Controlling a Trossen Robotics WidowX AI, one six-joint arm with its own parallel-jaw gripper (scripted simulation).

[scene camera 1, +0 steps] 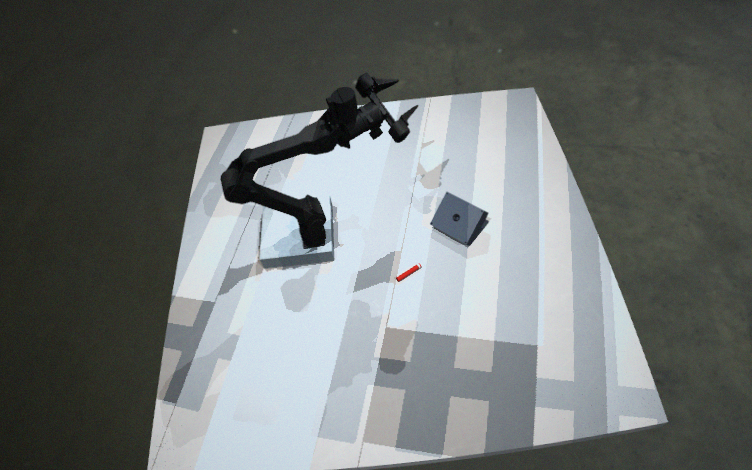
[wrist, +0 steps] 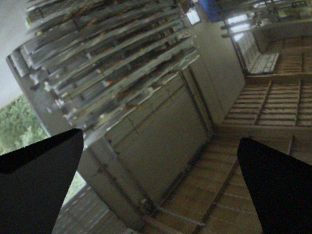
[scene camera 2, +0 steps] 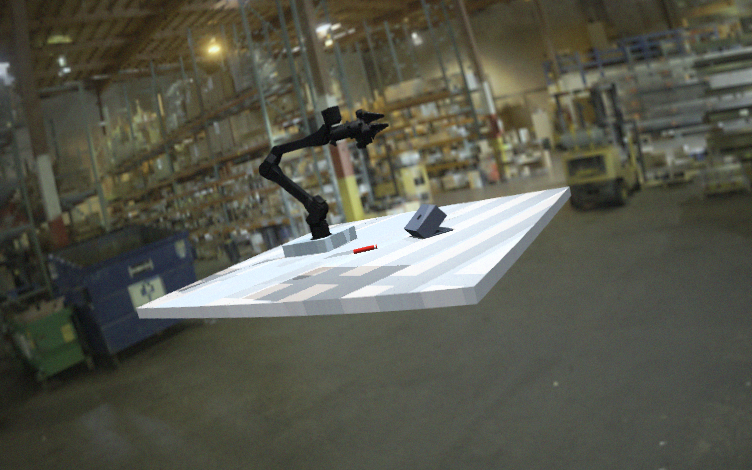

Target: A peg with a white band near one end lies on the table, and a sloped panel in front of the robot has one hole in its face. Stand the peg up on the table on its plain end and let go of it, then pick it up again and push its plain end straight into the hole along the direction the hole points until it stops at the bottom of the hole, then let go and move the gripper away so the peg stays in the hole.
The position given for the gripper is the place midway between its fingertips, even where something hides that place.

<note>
The gripper [scene camera 1: 408, 92] is open and holds nothing. Further things: a dark sloped panel [scene camera 1: 471, 219].
The gripper also shows in the wrist view [wrist: 163, 143] and in scene camera 2 [scene camera 2: 386, 119]. The dark sloped panel also shows in scene camera 2 [scene camera 2: 432, 216].
</note>
